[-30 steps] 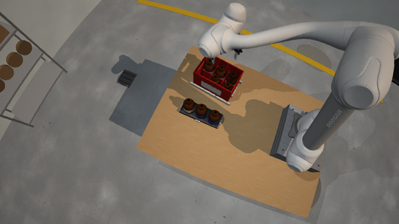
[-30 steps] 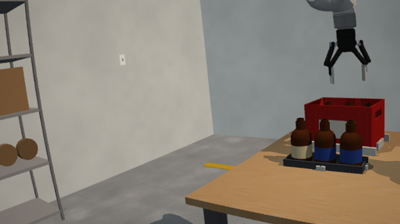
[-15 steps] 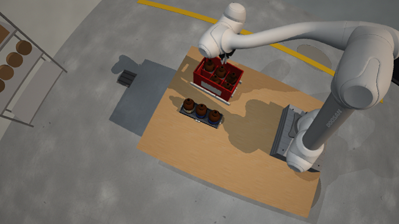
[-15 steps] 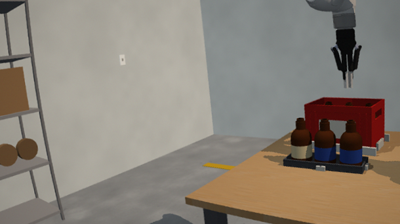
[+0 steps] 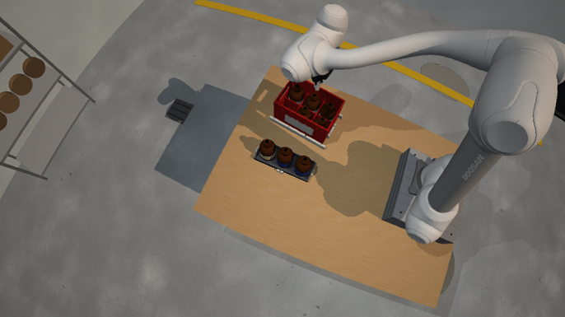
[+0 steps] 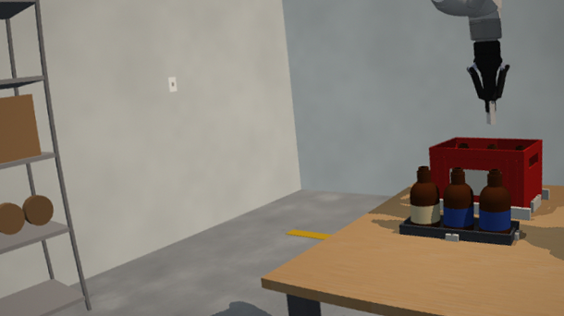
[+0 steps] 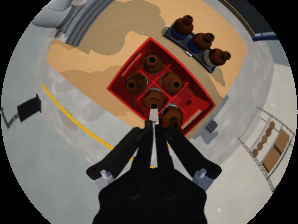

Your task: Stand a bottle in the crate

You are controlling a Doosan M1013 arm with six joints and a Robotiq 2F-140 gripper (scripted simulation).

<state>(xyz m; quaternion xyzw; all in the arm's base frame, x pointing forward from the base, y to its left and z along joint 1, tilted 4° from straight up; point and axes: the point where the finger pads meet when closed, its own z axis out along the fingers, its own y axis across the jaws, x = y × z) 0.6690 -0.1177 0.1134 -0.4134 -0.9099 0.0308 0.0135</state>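
Now: hand 300 mm to the right of the glass bottle and 170 mm above it. Also, from my hand: dark tray 300 mm to the left, 250 mm below; red crate 170 mm below, 40 mm to the left.
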